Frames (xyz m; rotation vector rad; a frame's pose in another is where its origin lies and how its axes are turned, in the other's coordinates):
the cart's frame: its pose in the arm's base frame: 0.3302 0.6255 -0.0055 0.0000 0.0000 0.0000
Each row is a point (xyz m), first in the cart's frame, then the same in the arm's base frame.
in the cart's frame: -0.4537 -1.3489 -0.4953
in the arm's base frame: -0.1235 -0.7234 -0.5008
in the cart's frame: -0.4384 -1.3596 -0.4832
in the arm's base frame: -0.1082 -0.7341 -0.4887
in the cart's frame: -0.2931 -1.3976 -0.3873
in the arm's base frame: 0.0371 -0.7721 -0.3928
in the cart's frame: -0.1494 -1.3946 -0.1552
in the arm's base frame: 0.1808 -0.7691 -0.1607
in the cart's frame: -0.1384 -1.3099 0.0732
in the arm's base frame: 0.1918 -0.6844 0.0677
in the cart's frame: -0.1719 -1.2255 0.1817
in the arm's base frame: 0.1583 -0.6000 0.1762
